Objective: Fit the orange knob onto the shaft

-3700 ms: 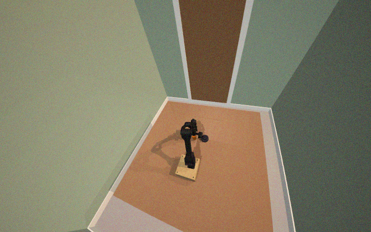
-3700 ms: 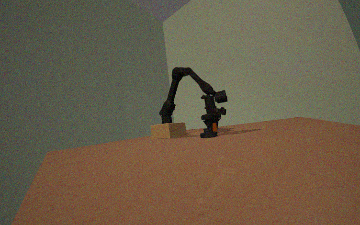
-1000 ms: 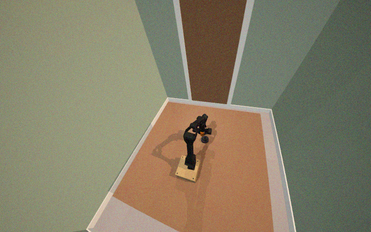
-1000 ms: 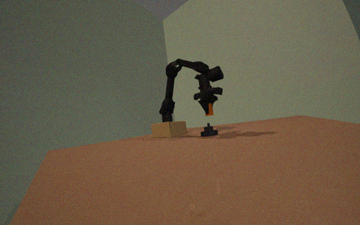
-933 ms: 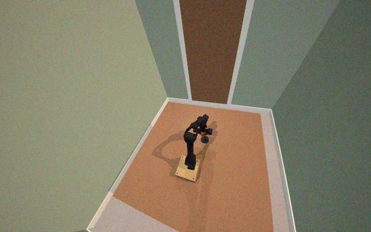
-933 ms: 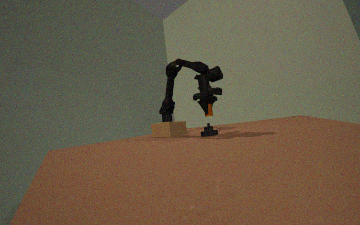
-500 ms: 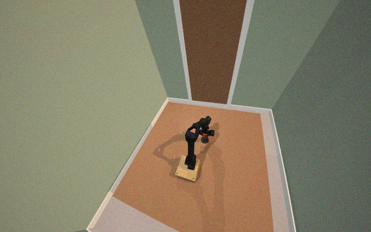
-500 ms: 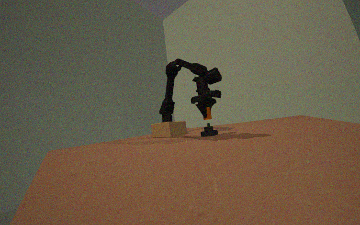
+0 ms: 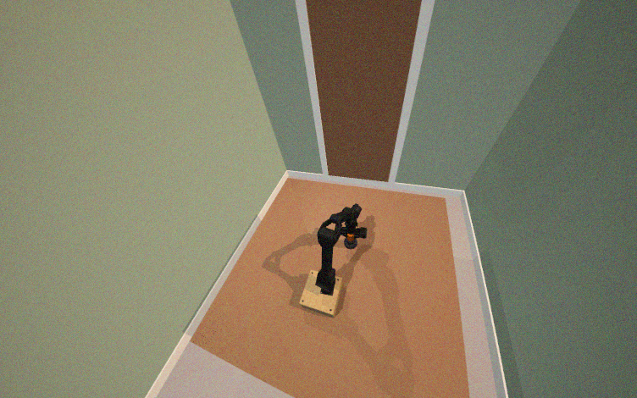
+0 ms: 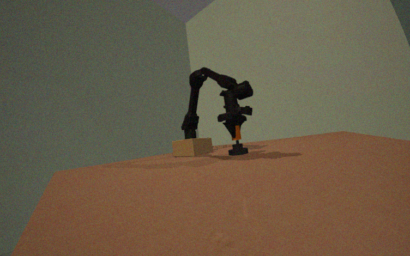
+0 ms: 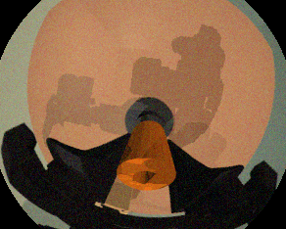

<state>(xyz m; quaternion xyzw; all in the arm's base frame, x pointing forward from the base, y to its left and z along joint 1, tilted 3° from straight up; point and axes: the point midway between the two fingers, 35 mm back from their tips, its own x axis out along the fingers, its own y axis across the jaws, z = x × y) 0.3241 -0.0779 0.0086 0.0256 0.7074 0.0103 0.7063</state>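
My gripper tip is 20 mm below the orange knob. From my gripper tip the other things lie so: round pedestal 40 mm below.
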